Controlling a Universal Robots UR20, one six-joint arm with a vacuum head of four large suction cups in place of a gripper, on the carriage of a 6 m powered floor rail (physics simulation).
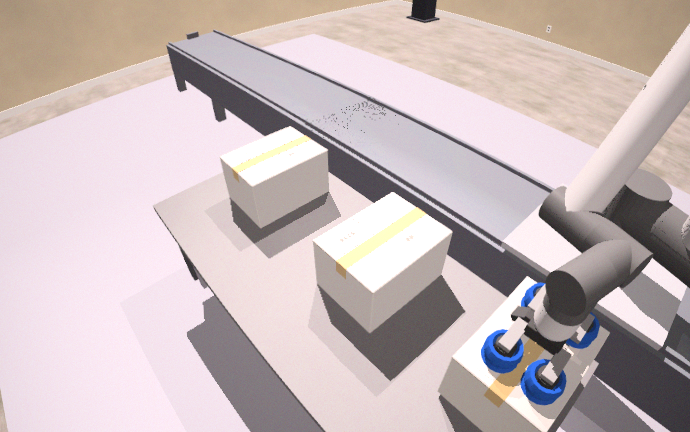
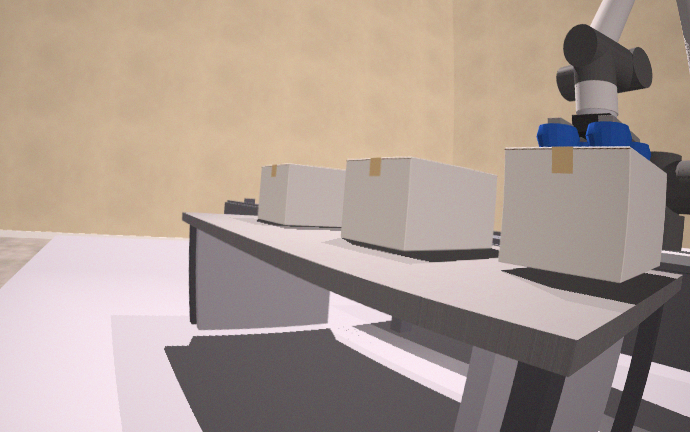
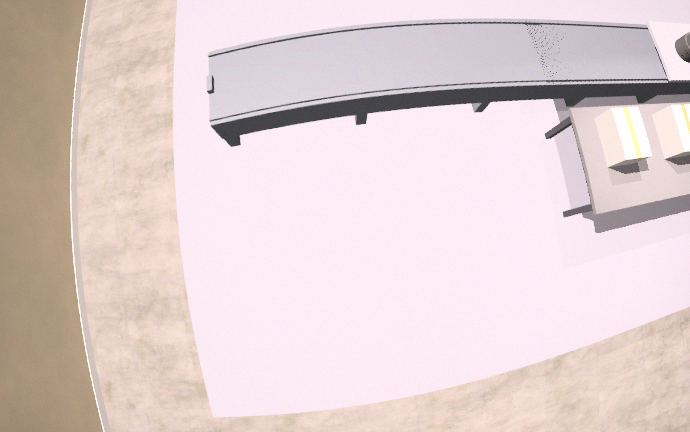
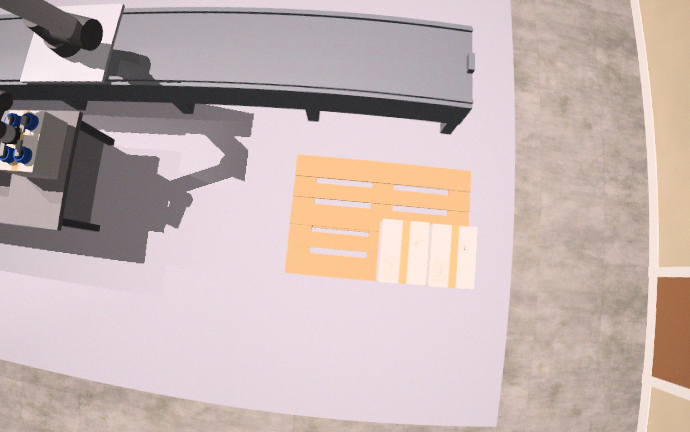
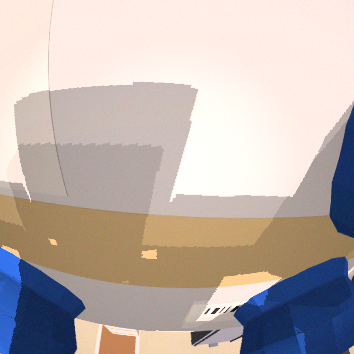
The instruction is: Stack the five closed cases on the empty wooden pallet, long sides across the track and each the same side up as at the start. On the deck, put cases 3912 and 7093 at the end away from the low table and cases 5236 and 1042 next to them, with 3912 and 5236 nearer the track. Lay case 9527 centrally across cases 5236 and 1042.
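Places are measured from the arm's base along level axes (x ahead, y up, z right), in metres.
Pixels of known places: end effector, tool point: [image 1: 536,347] [image 4: 23,140] [image 5: 160,226]; arm's base, origin of the base link: [image 3: 684,50].
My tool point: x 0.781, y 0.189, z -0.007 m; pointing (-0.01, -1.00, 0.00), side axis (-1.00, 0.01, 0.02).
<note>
For each thing: its top centre in the pictures, then the offset to it from my tool point. Level surfaces: height alone.
- case 3912, middle of its top: [image 5: 142,266] [image 2: 595,160] [image 1: 537,343] [image 4: 20,139] dx +0.006, dy +0.025, dz +0.004 m
- middle case, middle of its top: [image 2: 425,166] [image 1: 384,235] dx +0.008, dy +0.004, dz +0.582 m
- far case, middle of its top: [image 2: 315,168] [image 1: 273,152] [image 3: 632,132] dx +0.008, dy +0.004, dz +1.256 m
- low table, its level: dy -0.229 m
My suction head [image 1: 542,340] [image 2: 585,136] [image 4: 16,137] has its blue cups on the taped top of case 3912 [image 1: 460,376] [image 2: 565,218] [image 4: 53,147] [image 5: 250,150]. It holds the case level, slightly above the low table's south end; its number is covered. A middle case [image 1: 407,284] [image 2: 376,208] [image 3: 669,134] and a far case [image 1: 292,183] [image 2: 315,198] [image 3: 608,137] stand on the table, numbers unreadable. On the pallet [image 4: 330,165], two cases [image 4: 417,254] [image 4: 465,259] stand side by side, long sides across the track, in the half away from the track, towards the end away from the table.
The low table [image 1: 274,305] [image 2: 458,277] [image 3: 605,193] [image 4: 35,213] runs alongside the rail [image 1: 407,142] [image 3: 356,71] [image 4: 280,50]. The white carriage [image 4: 45,71] stands on the rail beside the table's south end. A dark post [image 1: 424,10] stands at the back.
</note>
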